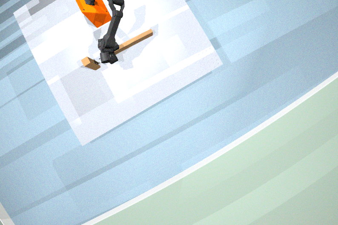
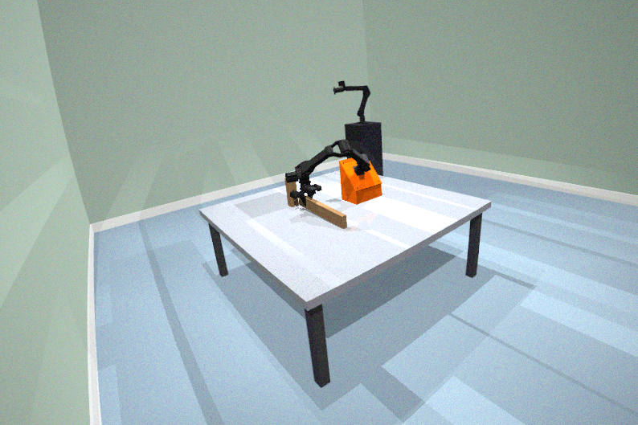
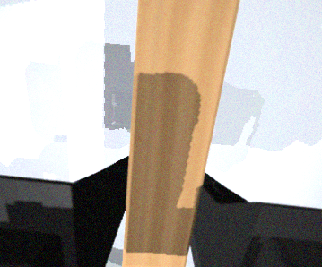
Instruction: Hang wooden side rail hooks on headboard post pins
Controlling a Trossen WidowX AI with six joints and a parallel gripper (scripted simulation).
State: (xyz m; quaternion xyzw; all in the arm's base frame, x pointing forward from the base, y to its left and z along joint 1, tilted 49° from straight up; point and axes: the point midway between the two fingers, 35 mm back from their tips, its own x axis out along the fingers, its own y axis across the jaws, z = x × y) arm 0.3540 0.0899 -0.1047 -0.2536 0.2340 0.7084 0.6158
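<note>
My gripper tip is now 2 cm short of the headboard post, 16 cm to the left of it and 5 cm below it.
</note>
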